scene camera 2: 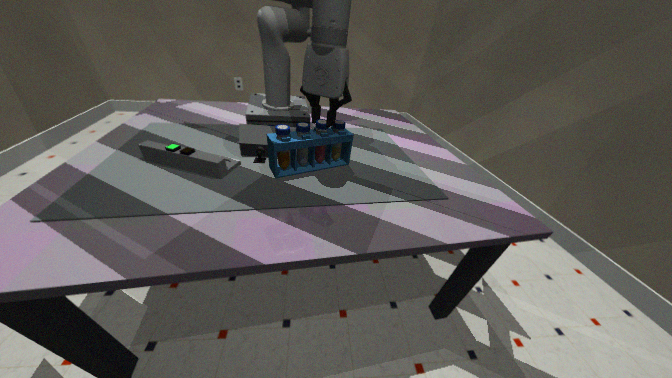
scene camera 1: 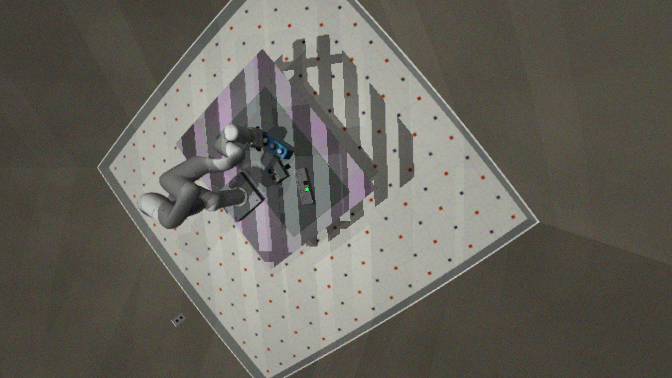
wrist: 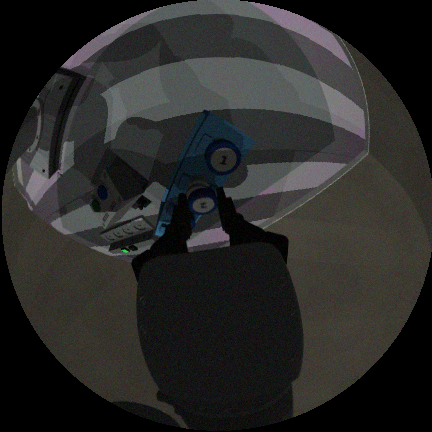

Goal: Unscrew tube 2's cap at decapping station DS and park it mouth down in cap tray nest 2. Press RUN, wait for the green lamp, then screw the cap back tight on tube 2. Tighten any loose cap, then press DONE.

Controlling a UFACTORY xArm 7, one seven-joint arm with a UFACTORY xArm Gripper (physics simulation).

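Places are measured from the arm's base along level axes (x right, y back, z down), in millimetres.
Pixels of known places: gripper, between the fingertips: [scene camera 2: 322, 124] [scene camera 1: 265, 140] [wrist: 202, 199]; arm's base, origin of its link: [scene camera 2: 278, 105] [scene camera 1: 239, 196].
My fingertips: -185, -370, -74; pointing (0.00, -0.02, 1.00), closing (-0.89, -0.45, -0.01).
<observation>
For each thing: its top centre in the pictures, then the offset to it from my fingertips, as dx, dy, dz.
- blue tube rack, centre of its top: [wrist: 189, 202] [scene camera 2: 312, 131] [scene camera 1: 270, 144] +25, -8, +19
- Tube 2's cap, centre of its top: [wrist: 202, 205] [scene camera 2: 322, 121] +1, -2, -8
- Tube 1's cap, centre of its top: [wrist: 223, 159] [scene camera 2: 339, 122] -44, +28, +1
- long grey control box, centre of its top: [scene camera 2: 188, 143] [wrist: 121, 245] [scene camera 1: 301, 187] +330, -39, +68
- lit green lamp, centre of its top: [scene camera 2: 172, 146] [wrist: 124, 250] [scene camera 1: 307, 189] +357, -61, +68
- grey block, centre of its top: [wrist: 104, 212] [scene camera 2: 262, 123] [scene camera 1: 273, 172] +173, +65, +38
A blue tube rack [scene camera 2: 310, 162] [wrist: 209, 132] [scene camera 1: 284, 151] stands on the table and holds several capped tubes. Tube 2's cap [wrist: 203, 205] [scene camera 2: 322, 124], dark blue with a grey top marked 2, sits on its tube in the rack, level with the other caps. My gripper [wrist: 202, 199] [scene camera 2: 324, 120] points straight down and is shut on this cap, one finger on each side. Tube 1's cap [wrist: 222, 160] [scene camera 2: 339, 124] stands just beyond it at the rack's end. In the overhead view the wrist hides the gripper.
A long grey control box [scene camera 2: 197, 162] [scene camera 1: 307, 196] with a lit green lamp [scene camera 2: 172, 147] [scene camera 1: 306, 189] [wrist: 125, 250] lies left of the rack. A grey block [scene camera 2: 251, 138] stands behind the rack. A grey strip with round nests [wrist: 125, 230] lies beside the rack. The arm's base plate [scene camera 2: 277, 110] is behind.
</observation>
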